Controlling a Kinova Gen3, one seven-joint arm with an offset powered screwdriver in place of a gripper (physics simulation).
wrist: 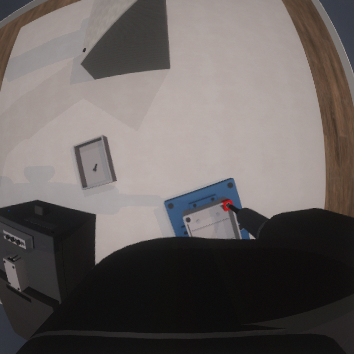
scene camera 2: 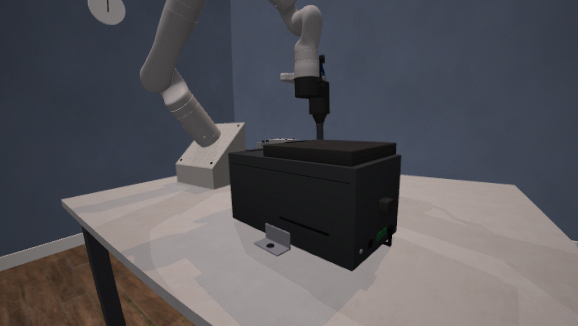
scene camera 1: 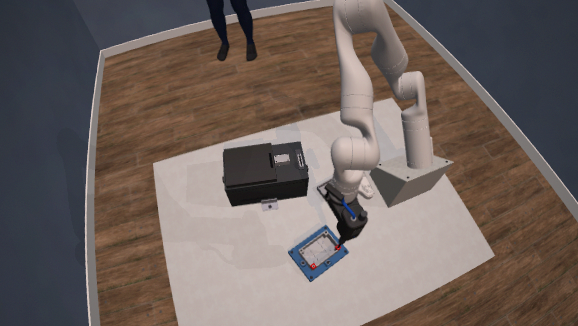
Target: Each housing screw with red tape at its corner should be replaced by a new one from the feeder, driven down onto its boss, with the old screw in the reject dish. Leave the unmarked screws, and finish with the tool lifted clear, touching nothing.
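Note:
My screwdriver points down, its tip at the red-taped corner of the pale housing. The tip covers that corner's screw; whether they touch, or a screw is on the bit, I cannot tell. In scene camera 2 the driver's shaft shows above the feeder and its tip is hidden. A second red-taped corner lies diagonally opposite. The housing sits in a blue fixture. The reject dish holds one dark screw. The black feeder stands beside.
A small metal bracket lies by the feeder's side. The arm's wedge-shaped base stands on the white table. A person's legs show beyond the table.

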